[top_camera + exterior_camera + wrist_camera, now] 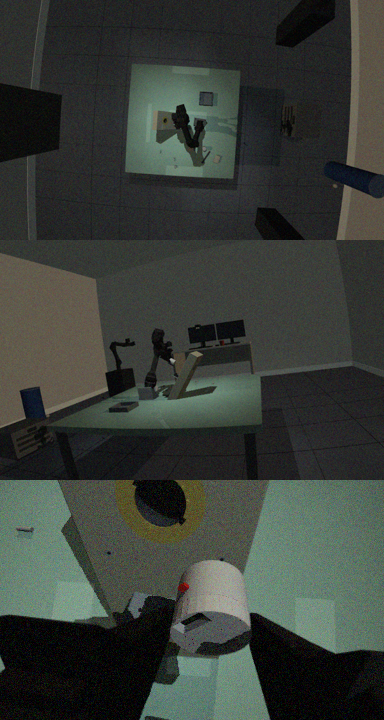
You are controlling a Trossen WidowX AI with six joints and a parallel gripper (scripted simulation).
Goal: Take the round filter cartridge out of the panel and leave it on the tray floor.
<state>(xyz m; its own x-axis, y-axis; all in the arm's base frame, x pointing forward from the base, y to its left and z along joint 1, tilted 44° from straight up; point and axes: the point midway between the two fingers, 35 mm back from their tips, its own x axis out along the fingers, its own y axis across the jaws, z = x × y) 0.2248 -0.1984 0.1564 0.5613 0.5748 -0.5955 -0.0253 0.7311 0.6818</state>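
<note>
Now: gripper tip 290 mm past the square tray, 250 mm to the left of it and 260 mm above it. Round my gripper tip: service panel: 60 mm ahead, 50 mm to the left, 120 mm below; round filter cartridge: right at my gripper tip.
</note>
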